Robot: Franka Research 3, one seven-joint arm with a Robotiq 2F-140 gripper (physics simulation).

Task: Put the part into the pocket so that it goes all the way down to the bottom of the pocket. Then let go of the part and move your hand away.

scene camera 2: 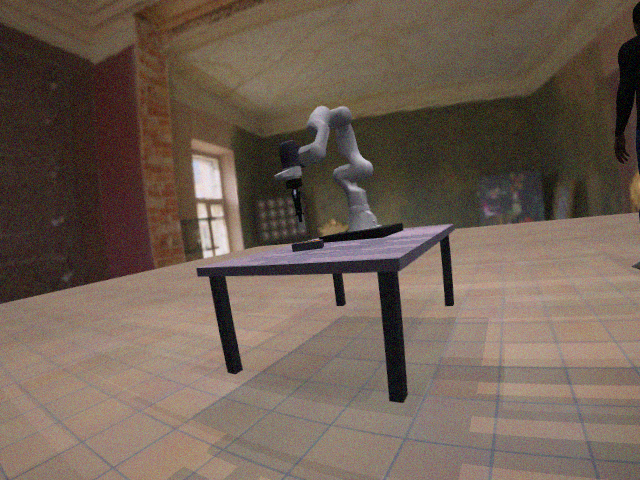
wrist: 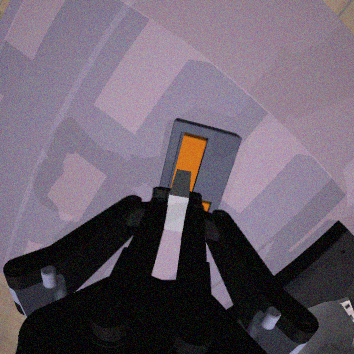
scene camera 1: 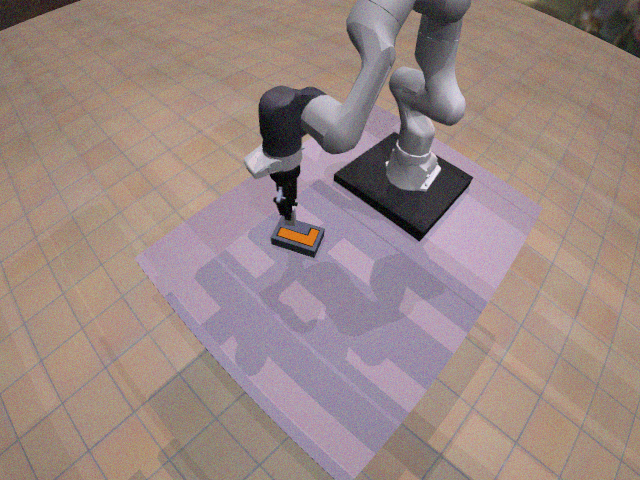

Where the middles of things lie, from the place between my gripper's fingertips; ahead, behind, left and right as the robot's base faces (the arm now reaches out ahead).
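Scene:
An orange L-shaped part [wrist: 191,149] is 2 cm behind my hand and 1 cm to the left of it, and it is 8 cm below my hand.

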